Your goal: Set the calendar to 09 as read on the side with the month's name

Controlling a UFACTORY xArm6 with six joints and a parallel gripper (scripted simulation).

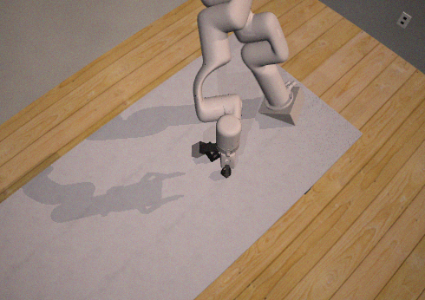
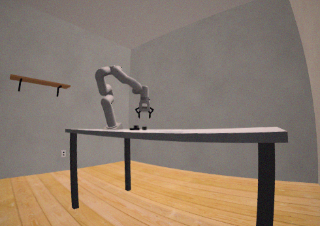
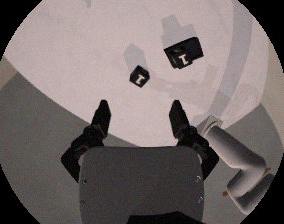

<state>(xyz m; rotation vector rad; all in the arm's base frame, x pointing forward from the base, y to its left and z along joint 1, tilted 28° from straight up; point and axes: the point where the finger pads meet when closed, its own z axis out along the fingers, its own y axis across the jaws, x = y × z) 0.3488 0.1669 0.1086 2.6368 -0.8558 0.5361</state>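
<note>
Right now my hand is 100 mm above the black date cube. The rest, counted from my hand: black cube 10 mm behind, 90 mm to the right, 90 mm below.
</note>
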